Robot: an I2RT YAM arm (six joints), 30 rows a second.
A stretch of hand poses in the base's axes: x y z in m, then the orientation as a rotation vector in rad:
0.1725 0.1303 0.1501 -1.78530 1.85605 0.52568
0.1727 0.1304 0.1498 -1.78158 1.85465 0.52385
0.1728 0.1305 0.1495 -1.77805 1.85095 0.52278
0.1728 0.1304 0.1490 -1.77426 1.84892 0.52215
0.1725 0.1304 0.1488 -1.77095 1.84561 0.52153
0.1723 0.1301 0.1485 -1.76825 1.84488 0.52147
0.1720 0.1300 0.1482 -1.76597 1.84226 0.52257
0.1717 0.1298 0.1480 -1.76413 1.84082 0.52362
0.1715 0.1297 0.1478 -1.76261 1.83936 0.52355
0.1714 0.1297 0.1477 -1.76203 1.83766 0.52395
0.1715 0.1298 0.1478 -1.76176 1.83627 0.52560
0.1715 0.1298 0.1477 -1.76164 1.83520 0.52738
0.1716 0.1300 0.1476 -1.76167 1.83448 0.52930
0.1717 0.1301 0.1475 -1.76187 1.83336 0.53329
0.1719 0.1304 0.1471 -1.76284 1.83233 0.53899
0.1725 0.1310 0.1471 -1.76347 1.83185 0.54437
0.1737 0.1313 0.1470 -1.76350 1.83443 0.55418
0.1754 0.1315 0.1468 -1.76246 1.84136 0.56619
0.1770 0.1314 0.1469 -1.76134 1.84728 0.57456
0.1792 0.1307 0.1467 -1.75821 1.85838 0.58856
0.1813 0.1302 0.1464 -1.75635 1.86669 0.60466
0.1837 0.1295 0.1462 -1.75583 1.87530 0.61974
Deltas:
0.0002 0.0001 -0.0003 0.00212 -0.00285 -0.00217
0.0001 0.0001 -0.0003 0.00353 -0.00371 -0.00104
0.0000 -0.0001 -0.0005 0.00296 -0.00252 -0.00172
-0.0003 0.0000 -0.0002 0.00338 -0.00315 -0.00095
-0.0002 -0.0003 -0.0003 0.00189 -0.00113 -0.00140
-0.0003 -0.0001 -0.0003 0.00311 -0.00146 -0.00018
-0.0003 -0.0002 -0.0002 0.00222 -0.00068 -0.00036
-0.0002 -0.0001 -0.0002 0.00160 -0.00128 -0.00041
-0.0001 0.0000 -0.0001 0.00138 -0.00092 0.00036
0.0001 0.0001 0.0001 0.00154 0.00009 0.00073
0.0000 0.0000 -0.0001 0.00134 0.00040 0.00073
0.0001 0.0002 -0.0001 0.00112 0.00073 0.00073
0.0001 0.0001 -0.0001 0.00205 0.00177 0.00146
0.0002 0.0003 -0.0004 0.00223 0.00304 0.00230
0.0006 0.0006 0.0000 0.00200 0.00310 0.00182
0.0012 0.0003 -0.0001 0.00241 0.00746 0.00136
0.0017 0.0002 -0.0002 0.00150 0.01114 -0.00035
0.0016 -0.0001 0.0001 0.00065 0.00833 -0.00087
0.0022 -0.0007 -0.0002 0.00108 0.01437 -0.00264
0.0021 -0.0005 -0.0003 0.00261 0.01429 -0.00036
0.0024 -0.0007 -0.0002 0.00124 0.01417 0.00018

